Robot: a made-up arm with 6 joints. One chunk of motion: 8 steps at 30 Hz.
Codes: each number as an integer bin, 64 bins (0 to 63) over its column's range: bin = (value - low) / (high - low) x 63, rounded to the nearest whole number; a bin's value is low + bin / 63 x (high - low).
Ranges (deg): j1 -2..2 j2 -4..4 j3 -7..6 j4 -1..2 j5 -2..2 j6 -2..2
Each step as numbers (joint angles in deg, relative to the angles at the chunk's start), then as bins.
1 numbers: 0.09 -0.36 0.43 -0.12 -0.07 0.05
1 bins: 33 29 36 18 30 32
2 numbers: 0.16 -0.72 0.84 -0.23 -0.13 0.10
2 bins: 34 26 38 16 29 33
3 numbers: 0.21 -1.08 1.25 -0.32 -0.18 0.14
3 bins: 35 23 40 14 29 34
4 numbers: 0.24 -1.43 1.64 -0.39 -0.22 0.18
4 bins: 35 20 42 13 28 34
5 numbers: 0.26 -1.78 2.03 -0.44 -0.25 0.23
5 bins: 36 17 44 12 28 35
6 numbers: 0.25 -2.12 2.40 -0.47 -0.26 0.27
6 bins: 35 15 46 11 27 36
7 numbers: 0.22 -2.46 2.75 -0.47 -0.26 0.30
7 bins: 35 12 47 11 27 36
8 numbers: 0.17 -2.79 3.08 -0.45 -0.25 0.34
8 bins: 34 10 49 12 28 37
